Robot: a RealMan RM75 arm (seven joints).
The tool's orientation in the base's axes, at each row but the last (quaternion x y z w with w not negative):
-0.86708, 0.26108, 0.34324, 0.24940
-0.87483, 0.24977, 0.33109, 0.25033
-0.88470, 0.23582, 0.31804, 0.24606
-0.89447, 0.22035, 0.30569, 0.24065
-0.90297, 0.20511, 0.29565, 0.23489
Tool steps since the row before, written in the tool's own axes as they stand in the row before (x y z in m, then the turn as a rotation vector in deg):
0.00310, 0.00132, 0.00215, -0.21, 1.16, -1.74
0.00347, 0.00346, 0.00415, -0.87, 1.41, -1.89
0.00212, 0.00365, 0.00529, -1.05, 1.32, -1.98
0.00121, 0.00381, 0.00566, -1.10, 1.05, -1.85
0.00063, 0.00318, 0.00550, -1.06, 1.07, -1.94
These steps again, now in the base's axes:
0.00012, -0.00053, -0.00396, -0.05, -1.86, 0.97
-0.00169, -0.00103, -0.00611, -0.56, -1.96, 1.47
-0.00300, -0.00026, -0.00606, -0.59, -1.90, 1.68
-0.00369, -0.00010, -0.00586, -0.54, -1.60, 1.70
-0.00356, 0.00029, -0.00529, -0.48, -1.67, 1.73

